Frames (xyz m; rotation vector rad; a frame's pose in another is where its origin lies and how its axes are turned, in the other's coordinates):
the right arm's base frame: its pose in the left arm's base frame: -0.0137 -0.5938 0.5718 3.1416 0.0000 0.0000
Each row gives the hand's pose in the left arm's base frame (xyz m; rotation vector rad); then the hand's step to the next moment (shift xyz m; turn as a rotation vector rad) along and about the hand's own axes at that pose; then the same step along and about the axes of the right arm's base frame.
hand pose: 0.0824 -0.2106 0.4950 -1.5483 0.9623 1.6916
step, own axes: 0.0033 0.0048 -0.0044 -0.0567 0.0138 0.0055
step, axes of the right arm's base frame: -0.0021 0.0063 0.0030 -0.0090 0.0015 -0.0579
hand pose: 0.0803 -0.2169 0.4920 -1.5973 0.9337 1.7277
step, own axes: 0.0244 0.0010 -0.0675 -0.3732 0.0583 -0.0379
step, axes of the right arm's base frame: 0.0355 0.0567 0.0261 0.0097 0.0523 -0.3759
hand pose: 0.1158 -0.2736 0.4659 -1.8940 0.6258 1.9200
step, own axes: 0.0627 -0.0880 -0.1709 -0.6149 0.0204 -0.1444
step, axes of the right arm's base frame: 0.1893 0.0239 0.0669 0.1260 0.0684 -0.6155
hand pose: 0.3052 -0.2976 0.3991 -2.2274 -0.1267 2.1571
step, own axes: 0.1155 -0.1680 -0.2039 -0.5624 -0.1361 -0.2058
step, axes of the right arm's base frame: 0.2019 -0.1831 0.0941 0.1840 -0.0937 -0.5784
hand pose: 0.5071 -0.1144 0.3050 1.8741 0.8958 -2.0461
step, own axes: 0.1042 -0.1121 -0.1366 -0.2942 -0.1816 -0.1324
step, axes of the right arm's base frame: 0.0344 -0.1904 0.0681 0.0562 -0.1501 -0.3337
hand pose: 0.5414 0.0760 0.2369 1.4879 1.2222 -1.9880
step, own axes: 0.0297 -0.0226 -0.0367 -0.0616 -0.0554 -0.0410
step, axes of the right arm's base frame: -0.0059 -0.0480 0.0199 0.0070 -0.0518 -0.0762
